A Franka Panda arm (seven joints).
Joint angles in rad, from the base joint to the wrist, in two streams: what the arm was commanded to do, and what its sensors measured. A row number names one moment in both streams.
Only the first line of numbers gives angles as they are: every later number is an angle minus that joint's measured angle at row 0.
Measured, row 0:
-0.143, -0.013, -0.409, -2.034, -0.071, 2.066, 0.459
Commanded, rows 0 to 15:
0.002, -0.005, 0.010, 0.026, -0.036, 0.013, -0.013
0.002, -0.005, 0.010, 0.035, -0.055, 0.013, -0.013
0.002, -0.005, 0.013, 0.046, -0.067, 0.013, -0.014
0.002, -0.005, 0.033, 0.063, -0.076, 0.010, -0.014
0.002, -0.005, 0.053, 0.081, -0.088, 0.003, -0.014
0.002, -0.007, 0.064, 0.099, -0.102, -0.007, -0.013
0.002, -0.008, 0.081, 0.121, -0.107, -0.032, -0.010
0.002, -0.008, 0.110, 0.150, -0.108, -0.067, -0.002
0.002, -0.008, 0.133, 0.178, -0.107, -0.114, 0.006
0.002, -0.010, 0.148, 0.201, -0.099, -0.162, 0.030
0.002, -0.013, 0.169, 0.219, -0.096, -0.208, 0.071
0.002, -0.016, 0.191, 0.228, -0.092, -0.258, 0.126
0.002, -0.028, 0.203, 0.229, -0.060, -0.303, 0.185
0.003, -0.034, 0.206, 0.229, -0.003, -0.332, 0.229
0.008, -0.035, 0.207, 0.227, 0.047, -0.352, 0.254
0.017, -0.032, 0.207, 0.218, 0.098, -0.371, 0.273
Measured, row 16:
0.013, -0.025, 0.200, 0.223, 0.000, -0.314, 0.207
